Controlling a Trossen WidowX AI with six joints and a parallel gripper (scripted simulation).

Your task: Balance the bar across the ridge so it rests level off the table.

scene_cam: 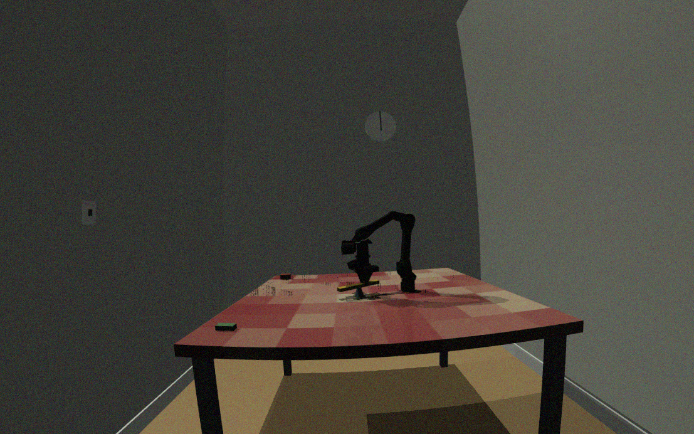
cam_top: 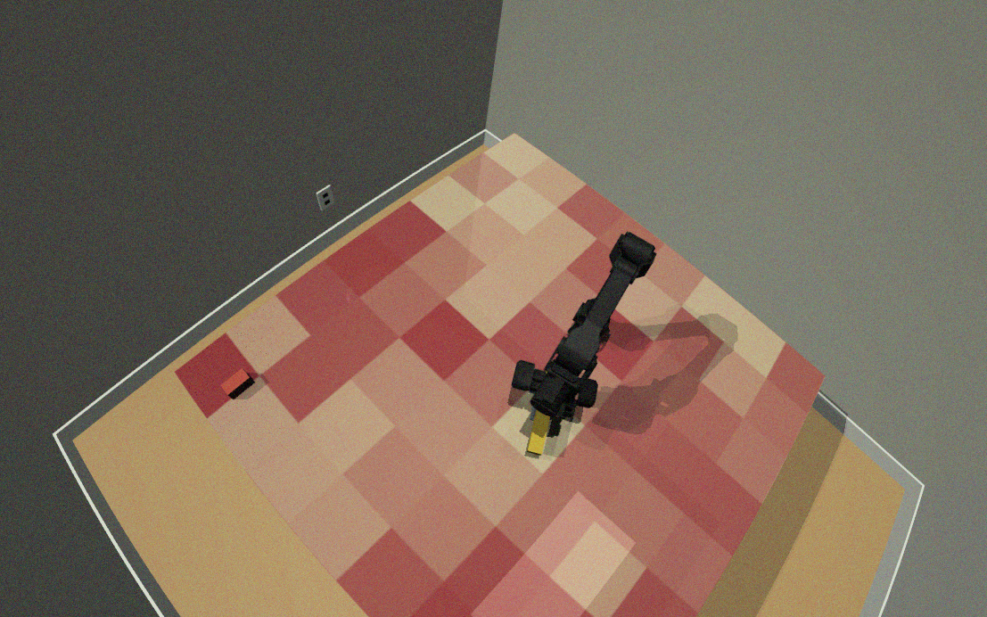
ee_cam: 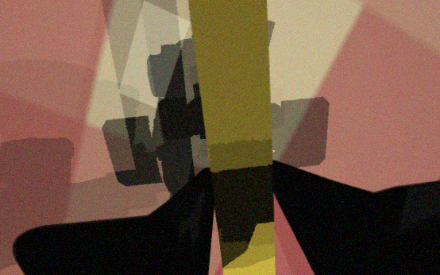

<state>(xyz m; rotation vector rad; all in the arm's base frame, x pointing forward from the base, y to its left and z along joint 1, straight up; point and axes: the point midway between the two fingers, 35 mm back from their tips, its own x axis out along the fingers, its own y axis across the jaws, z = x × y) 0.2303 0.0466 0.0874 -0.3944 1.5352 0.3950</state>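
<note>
Right now my gripper tip is 3 cm short of the yellow bar and 1 cm to the right of it. Round my gripper tip: orange-red block 51 cm ahead, 55 cm to the right, 4 cm below; small green block 51 cm ahead, 45 cm to the left, 4 cm below.
</note>
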